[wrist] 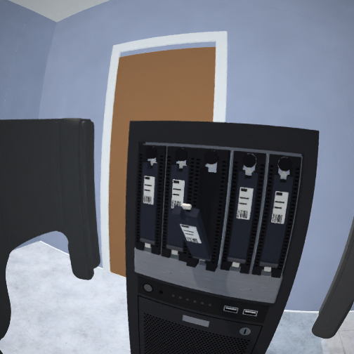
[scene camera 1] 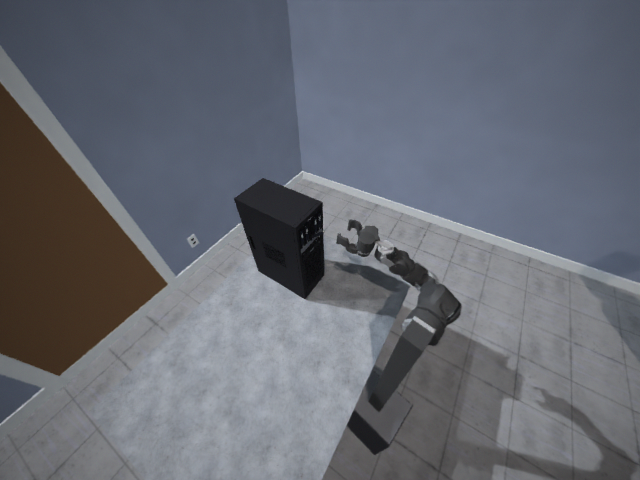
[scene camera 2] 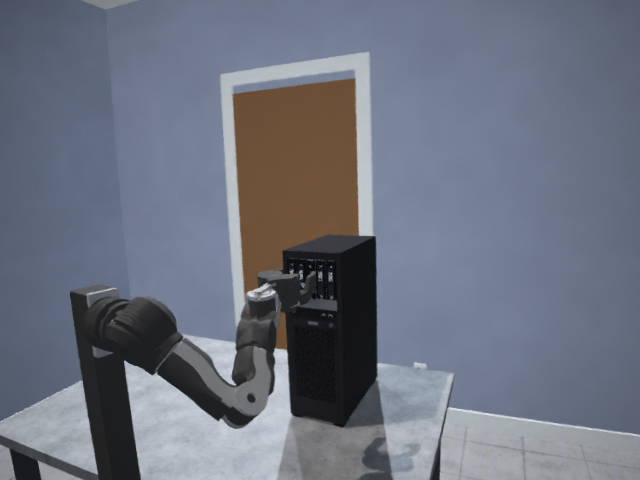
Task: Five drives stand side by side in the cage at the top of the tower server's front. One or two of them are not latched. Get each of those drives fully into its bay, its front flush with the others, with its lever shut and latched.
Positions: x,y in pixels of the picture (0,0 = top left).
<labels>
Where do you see a dark arm post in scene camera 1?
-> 413,341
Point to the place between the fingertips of my gripper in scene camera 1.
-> At 342,231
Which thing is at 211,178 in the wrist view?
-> A drive.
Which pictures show my gripper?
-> The wrist view, scene camera 1 and scene camera 2: all of them.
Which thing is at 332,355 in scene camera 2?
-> A black tower server.
</labels>
